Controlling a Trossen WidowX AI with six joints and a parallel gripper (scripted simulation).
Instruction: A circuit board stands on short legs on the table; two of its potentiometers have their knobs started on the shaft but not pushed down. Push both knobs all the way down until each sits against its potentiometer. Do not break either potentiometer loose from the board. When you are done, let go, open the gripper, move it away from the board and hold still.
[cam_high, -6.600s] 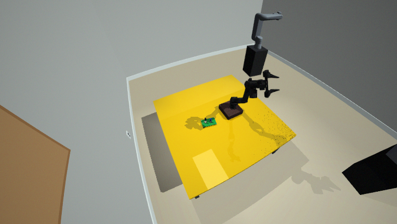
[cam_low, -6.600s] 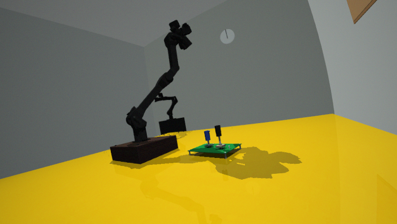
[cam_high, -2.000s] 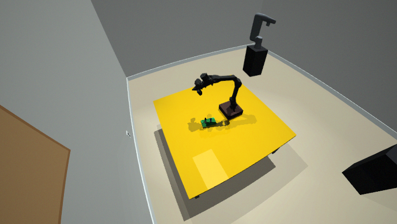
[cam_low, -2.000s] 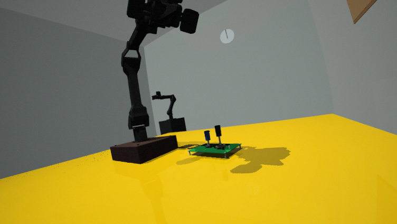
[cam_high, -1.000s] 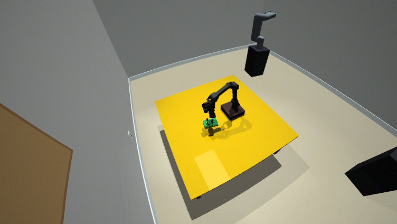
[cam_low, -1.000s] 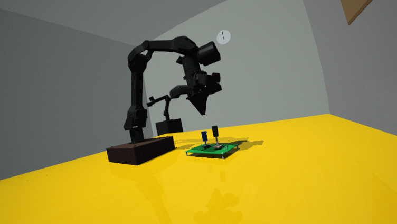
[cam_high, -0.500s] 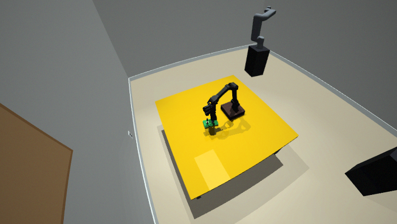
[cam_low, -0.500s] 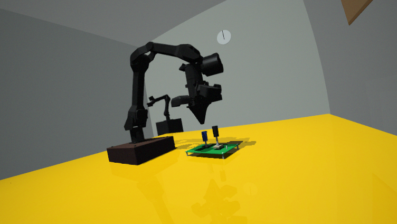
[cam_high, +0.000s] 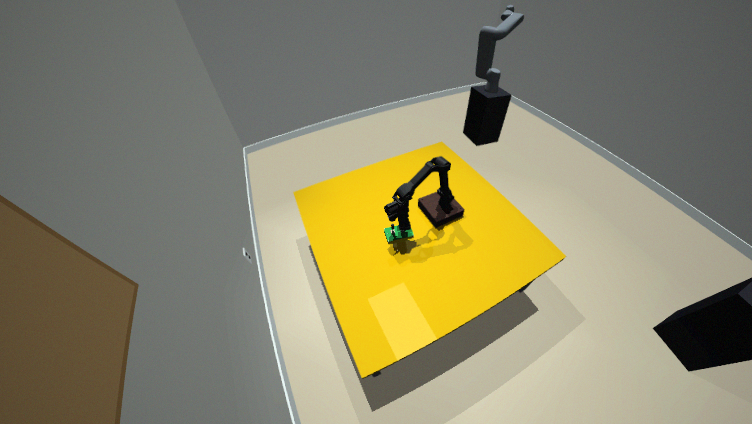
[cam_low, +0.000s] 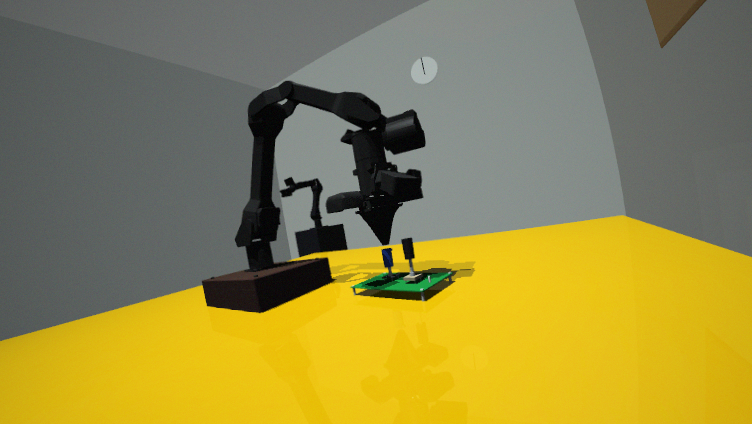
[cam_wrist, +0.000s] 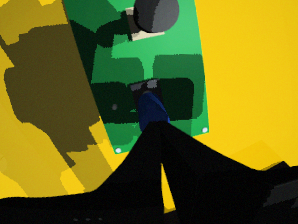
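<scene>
Now: gripper tip 2 cm above the blue knob. Also, from my gripper tip: black knob (6 cm ahead, 1 cm to the right, 1 cm below).
</scene>
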